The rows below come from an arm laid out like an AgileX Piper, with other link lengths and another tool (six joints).
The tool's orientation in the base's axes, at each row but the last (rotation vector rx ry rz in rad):
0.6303, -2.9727, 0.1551
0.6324, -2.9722, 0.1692
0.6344, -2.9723, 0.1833
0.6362, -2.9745, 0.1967
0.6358, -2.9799, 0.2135
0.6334, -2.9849, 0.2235
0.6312, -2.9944, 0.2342
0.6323, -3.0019, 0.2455
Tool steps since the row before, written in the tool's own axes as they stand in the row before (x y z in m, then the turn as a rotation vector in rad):
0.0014, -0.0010, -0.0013, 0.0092, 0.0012, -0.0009
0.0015, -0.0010, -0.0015, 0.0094, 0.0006, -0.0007
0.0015, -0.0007, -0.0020, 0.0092, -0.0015, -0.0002
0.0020, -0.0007, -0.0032, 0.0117, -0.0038, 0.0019
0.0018, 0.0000, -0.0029, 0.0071, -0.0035, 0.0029
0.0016, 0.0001, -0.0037, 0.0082, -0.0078, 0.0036
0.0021, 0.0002, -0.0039, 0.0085, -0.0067, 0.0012
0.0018, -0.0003, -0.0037, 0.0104, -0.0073, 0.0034
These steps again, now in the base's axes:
-0.0008, -0.0013, 0.0015, -0.0088, -0.0025, 0.0019
-0.0008, -0.0013, 0.0017, -0.0087, -0.0031, 0.0018
-0.0009, -0.0010, 0.0022, -0.0077, -0.0050, 0.0014
-0.0013, -0.0010, 0.0035, -0.0092, -0.0084, -0.0001
-0.0015, -0.0003, 0.0031, -0.0052, -0.0064, -0.0016
-0.0013, 0.0000, 0.0038, -0.0045, -0.0109, -0.0017
-0.0018, 0.0000, 0.0040, -0.0051, -0.0096, 0.0006
-0.0014, -0.0004, 0.0039, -0.0066, -0.0113, -0.0013

